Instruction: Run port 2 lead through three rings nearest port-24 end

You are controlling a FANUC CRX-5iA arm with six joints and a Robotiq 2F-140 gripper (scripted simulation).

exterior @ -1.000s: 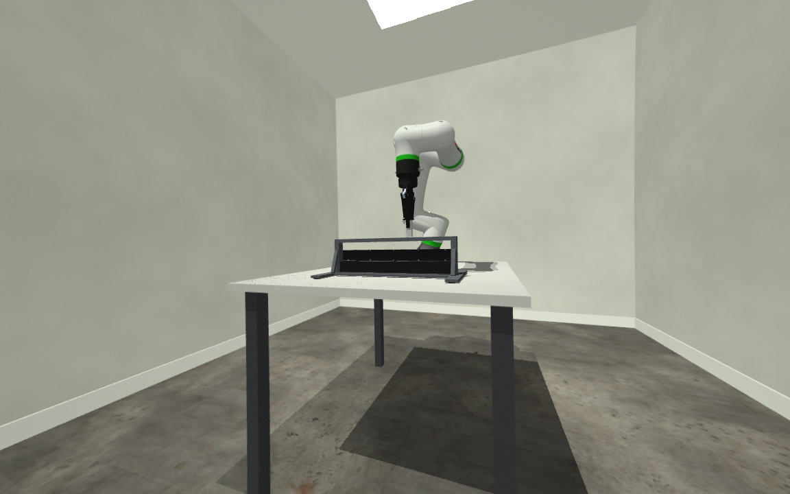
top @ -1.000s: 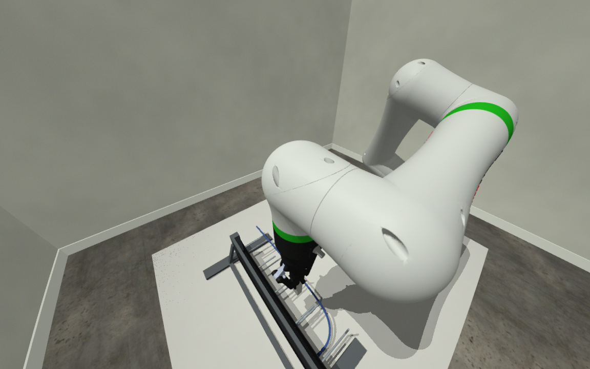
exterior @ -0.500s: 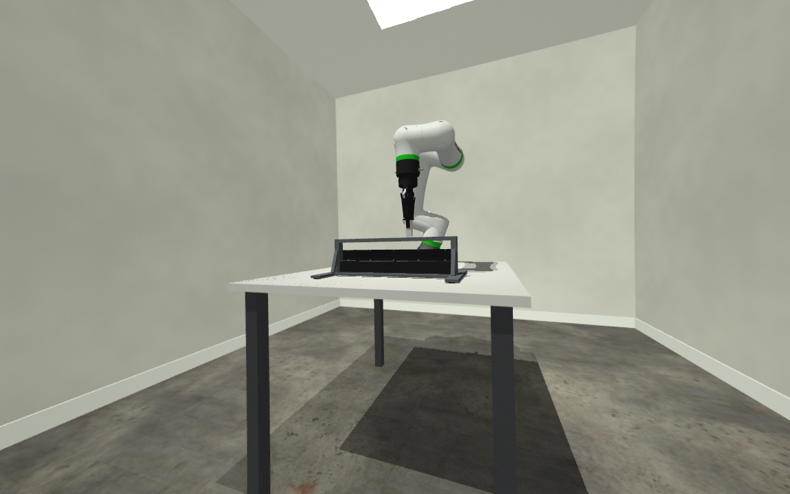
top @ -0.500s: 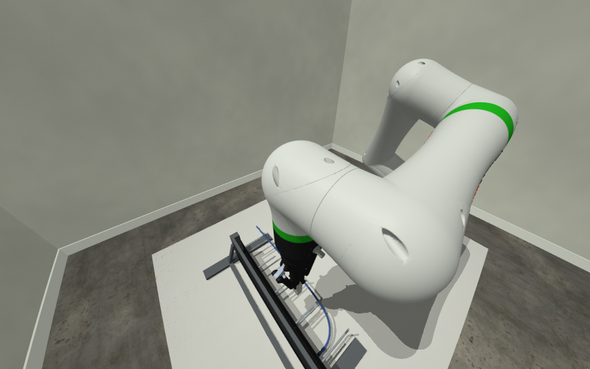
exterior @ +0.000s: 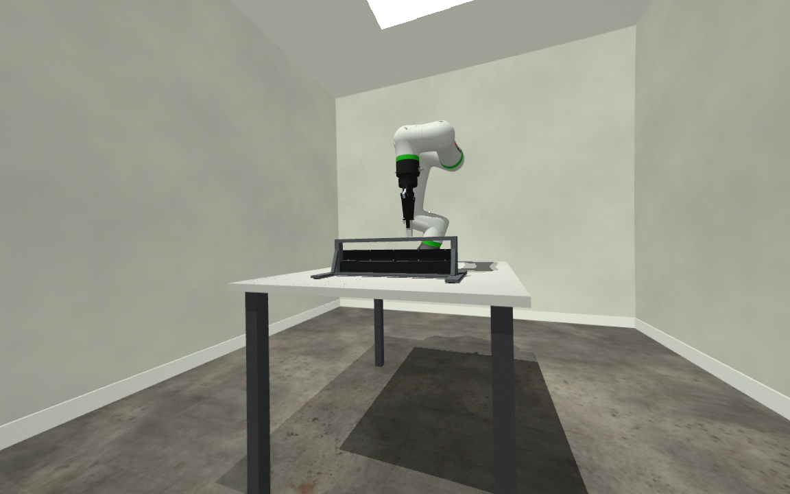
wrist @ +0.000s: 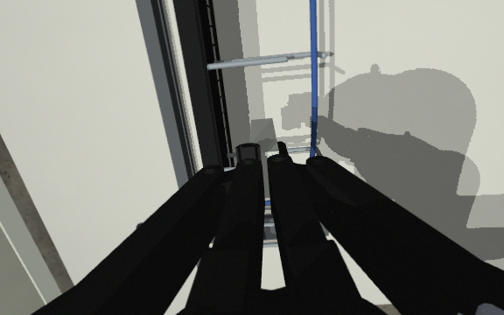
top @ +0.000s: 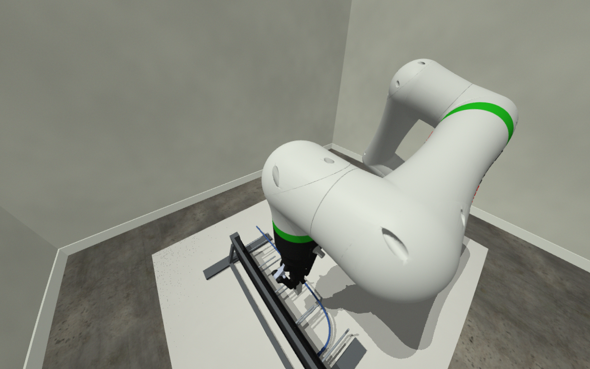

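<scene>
The rack is 6 cm ahead of my hand, 5 cm to the right of it and 11 cm below it.
</scene>
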